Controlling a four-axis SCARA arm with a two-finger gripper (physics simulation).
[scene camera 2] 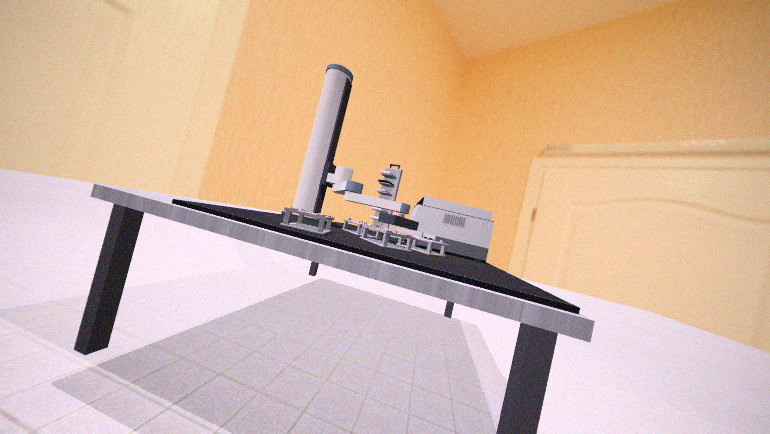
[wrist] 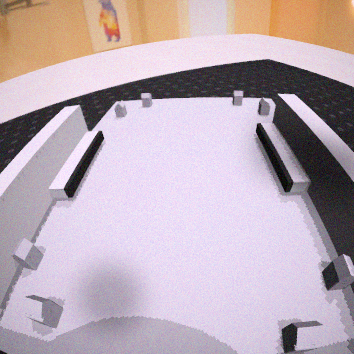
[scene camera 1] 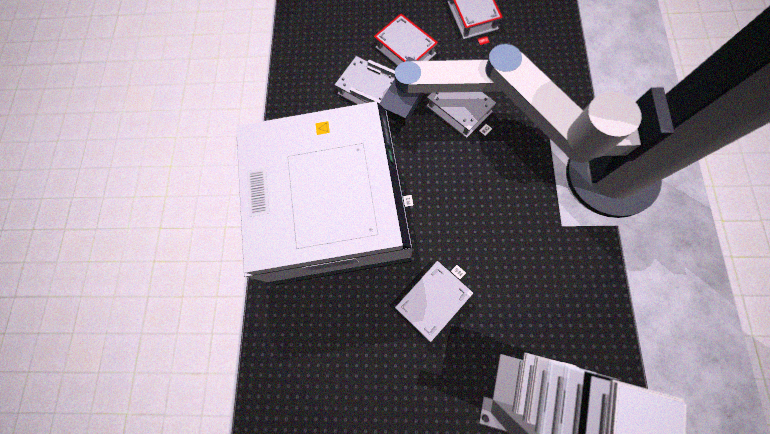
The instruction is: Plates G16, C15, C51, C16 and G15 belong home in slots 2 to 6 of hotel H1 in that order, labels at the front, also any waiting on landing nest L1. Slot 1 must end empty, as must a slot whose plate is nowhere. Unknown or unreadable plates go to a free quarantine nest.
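Places are measured from the arm's base along level axes (x left, y down, z back), in millimetres.
Where they show: gripper, fingertip midpoint: [scene camera 2: 429,236] [wrist: 176,114] [scene camera 1: 359,76]; arm's base, origin of the base link: [scene camera 1: 610,176].
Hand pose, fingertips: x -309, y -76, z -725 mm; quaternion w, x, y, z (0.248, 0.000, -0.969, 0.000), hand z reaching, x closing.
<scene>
Each offset is from my fingertips to the top centre of the thing. "pt": to the spot under its first point.
My gripper [scene camera 1: 370,80] [wrist: 176,114] is open, its two fingers partly drawn in. They stand low over a white raised nest @[dx +8, dy +3, dz +22 mm] [scene camera 1: 353,75] [wrist: 180,235] with corner pegs. Bare nest deck shows between the finger pads, with no plate there. Hotel H1 [scene camera 1: 647,409] [scene camera 2: 395,186] stands upright at the lower right in scene camera 1. A dark shape shows at one of its upper slots in scene camera 2, but slot contents and plate labels cannot be read. Two red-rimmed nests @[pt dx -152, dy +13, dz +125 mm] [scene camera 1: 400,36] @[pt dx -238, dy +13, dz +374 mm] [scene camera 1: 478,10] stand at the top of scene camera 1 and show no plate.
A white boxy instrument @[dx +412, dy -188, dz -69 mm] [scene camera 1: 334,194] [scene camera 2: 463,221] stands close beside the gripper's nest. Another pegged nest @[dx +83, dy +3, dz +302 mm] [scene camera 1: 464,110] stands under the arm's link. A low nest @[dx +660, dy +7, dz +201 mm] [scene camera 1: 434,301] with corner marks lies between instrument and hotel. The arm's column [scene camera 2: 322,140] rises from the table.
</scene>
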